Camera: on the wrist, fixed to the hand. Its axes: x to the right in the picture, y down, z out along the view.
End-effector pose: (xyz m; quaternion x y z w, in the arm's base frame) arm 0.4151 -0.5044 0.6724 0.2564 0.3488 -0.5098 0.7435
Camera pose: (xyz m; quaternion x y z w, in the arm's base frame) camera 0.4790 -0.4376 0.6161 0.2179 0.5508 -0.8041 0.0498
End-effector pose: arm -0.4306 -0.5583 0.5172 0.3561 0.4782 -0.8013 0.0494
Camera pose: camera -0.3758 -0.5424 0.4252 -0.1880 -0.4548 0.5538 0.6717
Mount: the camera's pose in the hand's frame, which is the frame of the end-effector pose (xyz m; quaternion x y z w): 0.0204 0.0817 -0.0680 0.1489 0.2971 -0.6377 0.6950
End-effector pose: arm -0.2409 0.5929 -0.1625 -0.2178 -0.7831 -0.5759 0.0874
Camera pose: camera -0.2307 0.5536 -0.0622 -0.5321 0.7429 0.4041 0.0414
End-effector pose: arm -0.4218 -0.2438 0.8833 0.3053 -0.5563 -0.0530 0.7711
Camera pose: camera -0.3747 -0.1584 0.9302 0.6974 0.0293 -0.3550 0.6219
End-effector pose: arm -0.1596 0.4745 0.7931 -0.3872 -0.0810 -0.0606 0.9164
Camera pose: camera -0.1185 0.4812 0.6932 -0.0630 -0.0400 -0.7295 0.6799
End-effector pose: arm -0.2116 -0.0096 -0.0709 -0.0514 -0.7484 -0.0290 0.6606
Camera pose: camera -0.1376 0.0647 -0.0441 0.5485 -0.3610 -0.3452 0.6706
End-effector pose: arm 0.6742 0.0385 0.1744 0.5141 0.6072 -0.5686 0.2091
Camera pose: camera 0.7593 0.0936 0.1365 -0.1701 -0.7273 0.4662 0.4742
